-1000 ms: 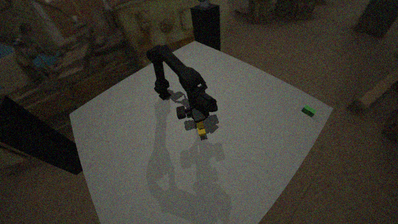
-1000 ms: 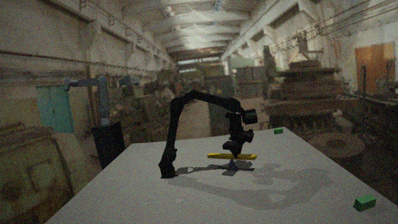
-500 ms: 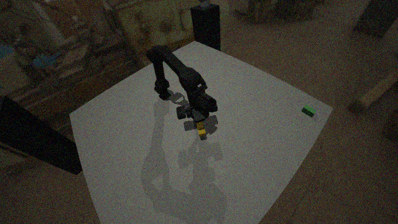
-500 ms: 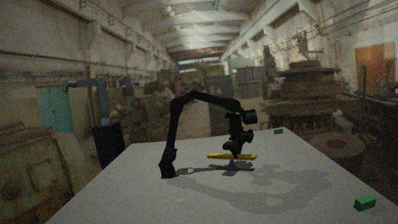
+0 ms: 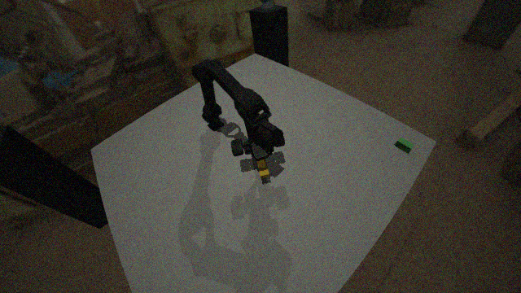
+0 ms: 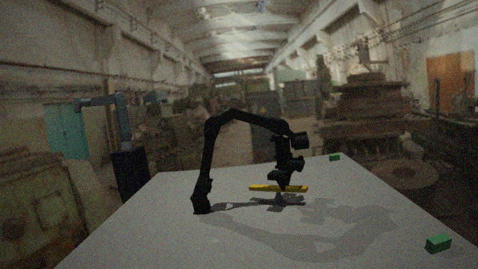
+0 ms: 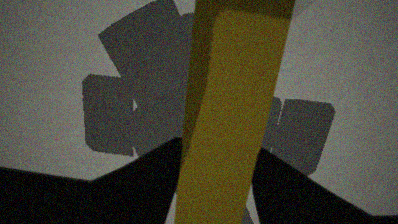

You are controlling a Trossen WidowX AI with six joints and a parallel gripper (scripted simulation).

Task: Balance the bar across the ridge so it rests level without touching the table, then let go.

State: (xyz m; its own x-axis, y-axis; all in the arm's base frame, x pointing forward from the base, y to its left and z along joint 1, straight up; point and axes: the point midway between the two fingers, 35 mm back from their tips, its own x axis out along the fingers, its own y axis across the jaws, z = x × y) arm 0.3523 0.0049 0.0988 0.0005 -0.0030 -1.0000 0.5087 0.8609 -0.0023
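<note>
The yellow bar lies 30 mm behind my gripper tip and 20 mm to the left of it.
</note>
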